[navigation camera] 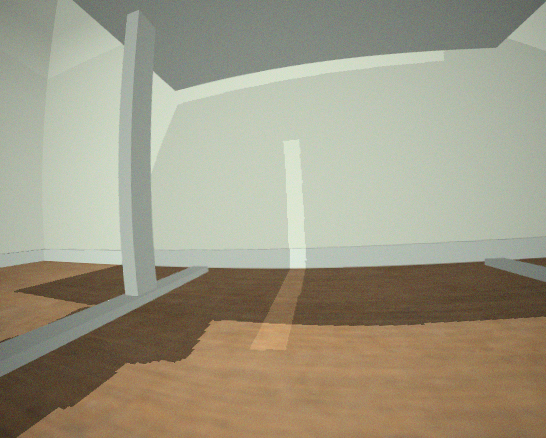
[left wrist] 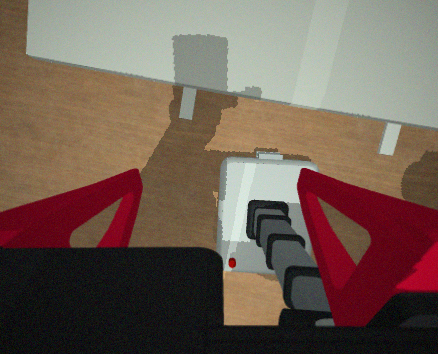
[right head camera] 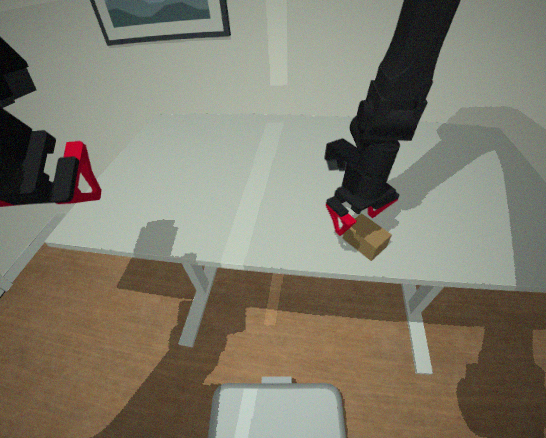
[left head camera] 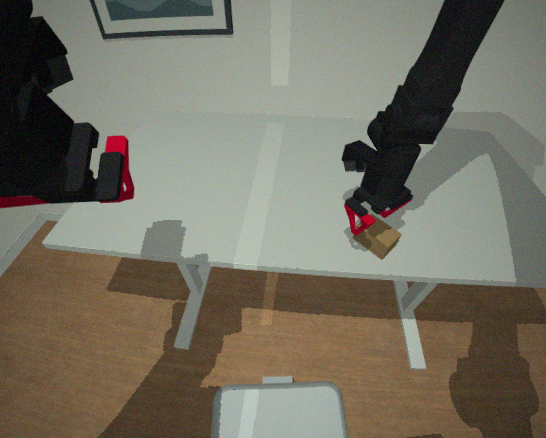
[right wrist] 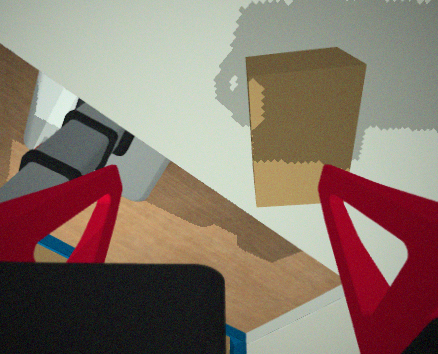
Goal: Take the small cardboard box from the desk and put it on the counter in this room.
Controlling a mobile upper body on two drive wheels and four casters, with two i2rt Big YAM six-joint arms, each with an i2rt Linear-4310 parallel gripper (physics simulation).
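Places are measured from the left arm's base along level axes (x ahead, y left, z up), in centimetres.
Where they show: left gripper, fingertip midpoint: [left wrist: 219, 177] [right head camera: 65, 196] [left head camera: 94, 195]; right gripper, fingertip midpoint: [right head camera: 354, 224] [left head camera: 368, 224] [right wrist: 220, 176].
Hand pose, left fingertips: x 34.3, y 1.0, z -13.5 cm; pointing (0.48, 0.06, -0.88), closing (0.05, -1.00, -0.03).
Note:
After its pixels a point has its place.
The small cardboard box [left head camera: 378, 239] {x 47.8, y -45.5, z -41.0 cm} lies on the white desk [left head camera: 271, 191] {x 70.7, y -21.3, z -46.0 cm} near its front edge, at the right; it also shows in the right head view [right head camera: 367, 237] {x 48.5, y -45.9, z -41.0 cm} and the right wrist view [right wrist: 302, 123] {x 51.9, y -45.6, z -41.0 cm}. My right gripper [left head camera: 375, 214] {x 48.7, y -42.3, z -36.7 cm} is open and low over the box, its red fingers at the box's far end; in the right wrist view [right wrist: 217, 182] the box lies off-centre, close by one finger. My left gripper [left head camera: 117, 167] is open and empty, held off the desk's left end; it also shows in the left wrist view [left wrist: 217, 207].
A framed picture [left head camera: 164, 17] {x 129.9, y 17.2, z -9.1 cm} hangs on the wall behind the desk. The desk's legs [left head camera: 190, 300] stand on the wooden floor. My grey base [left head camera: 277, 410] {x 21.9, y -22.0, z -115.0 cm} is in front of the desk.

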